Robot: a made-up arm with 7 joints.
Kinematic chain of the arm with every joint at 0, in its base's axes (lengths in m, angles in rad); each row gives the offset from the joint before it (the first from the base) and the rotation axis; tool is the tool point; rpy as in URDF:
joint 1: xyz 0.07 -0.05 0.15 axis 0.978 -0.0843 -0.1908
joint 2: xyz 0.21 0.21 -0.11 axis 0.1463 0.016 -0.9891
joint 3: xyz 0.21 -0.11 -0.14 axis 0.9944 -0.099 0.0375
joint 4: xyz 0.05 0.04 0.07 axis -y
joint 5: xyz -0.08 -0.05 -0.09 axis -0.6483 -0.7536 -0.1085
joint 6: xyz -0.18 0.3 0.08 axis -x
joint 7: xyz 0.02 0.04 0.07 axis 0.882 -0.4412 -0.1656
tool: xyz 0.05 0.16 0.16 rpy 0 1.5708 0
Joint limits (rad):
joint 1: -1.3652..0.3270
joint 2: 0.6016..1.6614
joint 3: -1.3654..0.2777
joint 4: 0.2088..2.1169
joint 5: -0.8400..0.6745
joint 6: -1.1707..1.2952
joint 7: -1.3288..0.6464
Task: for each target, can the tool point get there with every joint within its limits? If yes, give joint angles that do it. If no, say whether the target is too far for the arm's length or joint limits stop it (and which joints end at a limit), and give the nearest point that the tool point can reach.
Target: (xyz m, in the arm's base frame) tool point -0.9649 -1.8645 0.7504
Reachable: no: too far | nearest point 0.0842 -0.8614 0.0956 | short by 1.592 m
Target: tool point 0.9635 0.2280 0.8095
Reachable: no: joint limits stop it (at a limit: joint 1, joint 2, joint 4, joint 5) | nearest point 0.6381 0.2024 0.4224 | short by 0.506 m
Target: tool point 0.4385 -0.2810 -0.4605
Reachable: yes | joints -1.0558 1.5549 -0.6083 1.9523 -0.7235 -0.0138 -0.7300
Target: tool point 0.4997 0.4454 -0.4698
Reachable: yes | joints 0.0338 0.6863 -0.9469 0.5269 -0.2096 1.1014 0.4597
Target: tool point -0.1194 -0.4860 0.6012
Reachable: no: joint limits stop it (at a limit: joint 1, joint 2, joint 3, joint 4, joint 5) | nearest point 0.1025 -0.1759 0.3555 | short by 0.454 m
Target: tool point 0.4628 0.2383 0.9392
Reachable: no: joint limits stop it (at a limit: joint 1, joint 2, joint 3, joint 4, joint 7) | nearest point 0.4459 0.1570 0.5033 | short by 0.444 m
